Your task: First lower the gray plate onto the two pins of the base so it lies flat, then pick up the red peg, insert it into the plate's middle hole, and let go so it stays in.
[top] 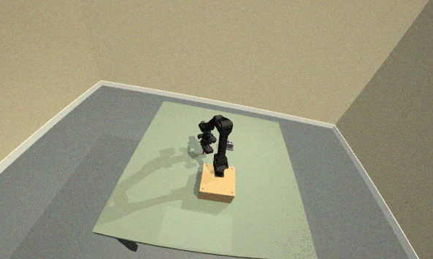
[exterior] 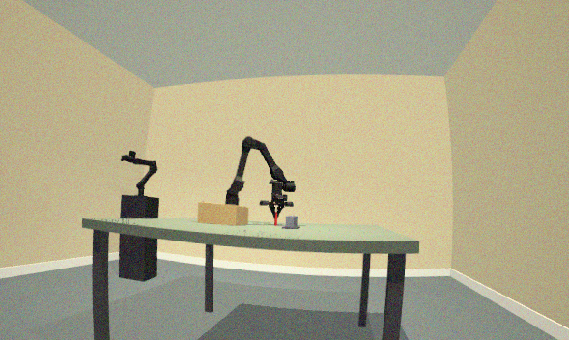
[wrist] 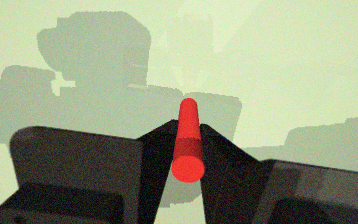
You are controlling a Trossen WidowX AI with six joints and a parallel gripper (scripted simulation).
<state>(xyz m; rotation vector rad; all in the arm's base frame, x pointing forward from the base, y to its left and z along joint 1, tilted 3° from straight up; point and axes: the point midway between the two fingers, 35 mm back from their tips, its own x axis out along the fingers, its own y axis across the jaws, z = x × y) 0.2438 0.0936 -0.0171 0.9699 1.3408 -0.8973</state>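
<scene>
The gray plate is 9 cm ahead of my gripper tip and 20 cm to the right of it. From my gripper tip the other things lie so: red peg right at my gripper tip; then gray base 9 cm ahead, 20 cm to the right, 3 cm below.
</scene>
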